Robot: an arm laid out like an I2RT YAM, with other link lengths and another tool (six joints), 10 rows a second.
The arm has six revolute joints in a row. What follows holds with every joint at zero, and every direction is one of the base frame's. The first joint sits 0.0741 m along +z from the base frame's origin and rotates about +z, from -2.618 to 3.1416 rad. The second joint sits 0.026 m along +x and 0.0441 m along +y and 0.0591 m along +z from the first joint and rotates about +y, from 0 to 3.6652 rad. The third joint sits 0.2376 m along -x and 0.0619 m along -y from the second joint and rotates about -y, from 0 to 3.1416 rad. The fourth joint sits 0.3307 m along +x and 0.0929 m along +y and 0.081 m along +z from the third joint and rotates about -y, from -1.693 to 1.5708 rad. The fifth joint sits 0.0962 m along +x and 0.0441 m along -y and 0.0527 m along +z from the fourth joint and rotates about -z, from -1.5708 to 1.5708 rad. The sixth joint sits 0.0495 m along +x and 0.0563 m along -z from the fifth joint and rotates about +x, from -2.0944 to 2.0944 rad. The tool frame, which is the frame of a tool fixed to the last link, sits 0.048 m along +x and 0.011 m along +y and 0.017 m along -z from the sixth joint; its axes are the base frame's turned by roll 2.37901, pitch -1.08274 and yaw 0.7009 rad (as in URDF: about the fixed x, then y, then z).
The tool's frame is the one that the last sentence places.
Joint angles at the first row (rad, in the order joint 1, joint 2, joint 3, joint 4, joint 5, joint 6):
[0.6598, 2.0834, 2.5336, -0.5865, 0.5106, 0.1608]
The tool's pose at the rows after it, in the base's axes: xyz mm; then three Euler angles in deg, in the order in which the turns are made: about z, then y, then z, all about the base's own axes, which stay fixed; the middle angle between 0 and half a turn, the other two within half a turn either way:
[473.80 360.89 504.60 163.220 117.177 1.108]
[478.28 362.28 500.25 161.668 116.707 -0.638]
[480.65 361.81 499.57 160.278 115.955 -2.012]
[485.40 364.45 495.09 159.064 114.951 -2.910]
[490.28 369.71 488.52 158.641 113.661 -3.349]
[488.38 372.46 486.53 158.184 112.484 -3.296]
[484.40 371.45 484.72 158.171 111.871 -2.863]
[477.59 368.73 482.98 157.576 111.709 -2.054]
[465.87 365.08 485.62 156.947 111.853 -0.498]
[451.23 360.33 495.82 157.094 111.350 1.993]
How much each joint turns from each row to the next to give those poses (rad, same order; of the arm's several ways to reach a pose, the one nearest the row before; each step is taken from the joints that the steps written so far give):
[0.0034, 0.0195, 0.0000, 0.0145, 0.0244, -0.0202]
[0.0011, 0.0126, -0.0003, 0.0175, 0.0225, -0.0248]
[0.0000, 0.0015, -0.0070, 0.0195, 0.0164, -0.0275]
[0.0008, 0.0000, -0.0267, 0.0438, 0.0103, -0.0297]
[0.0038, -0.0061, -0.0476, 0.0668, 0.0103, -0.0229]
[0.0065, -0.0309, -0.0645, 0.0568, 0.0038, -0.0229]
[0.0023, -0.0462, -0.0775, 0.0443, -0.0049, -0.0092]
[0.0015, -0.0549, -0.0801, 0.0275, -0.0160, -0.0118]
[0.0038, -0.0606, -0.0667, 0.0022, -0.0271, -0.0088]
[0.0038, -0.0634, -0.0515, -0.0003, -0.0386, -0.0061]

